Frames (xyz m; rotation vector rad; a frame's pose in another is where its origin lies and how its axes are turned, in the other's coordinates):
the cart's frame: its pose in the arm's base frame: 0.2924 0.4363 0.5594 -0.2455 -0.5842 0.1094
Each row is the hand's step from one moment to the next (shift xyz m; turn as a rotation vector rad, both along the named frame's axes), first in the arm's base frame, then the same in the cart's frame.
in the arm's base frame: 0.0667 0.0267 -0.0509 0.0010 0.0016 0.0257
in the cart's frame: 0.0328 0.0368 -0.0729 0.0148 -0.0052 0.0205
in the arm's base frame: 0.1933 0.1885 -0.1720 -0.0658 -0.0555 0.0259
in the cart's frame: 0.1011 0.2203 -0.2091 -0.0503 -0.0581 0.0466
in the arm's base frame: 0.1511 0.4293 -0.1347 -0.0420 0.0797 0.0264
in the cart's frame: 0.1272 0.4444 -0.1078 -0.0071 0.0714 0.0605
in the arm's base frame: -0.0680 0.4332 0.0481 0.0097 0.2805 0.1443
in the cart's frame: 0.0434 0.4078 0.1625 0.1328 0.2329 0.1665
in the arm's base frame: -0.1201 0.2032 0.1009 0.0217 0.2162 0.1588
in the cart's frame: -0.0111 0.1738 0.1886 0.1395 0.1667 0.1587
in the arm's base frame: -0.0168 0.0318 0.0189 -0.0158 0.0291 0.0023
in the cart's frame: 0.0016 0.0263 0.0309 -0.0069 0.0280 0.0164
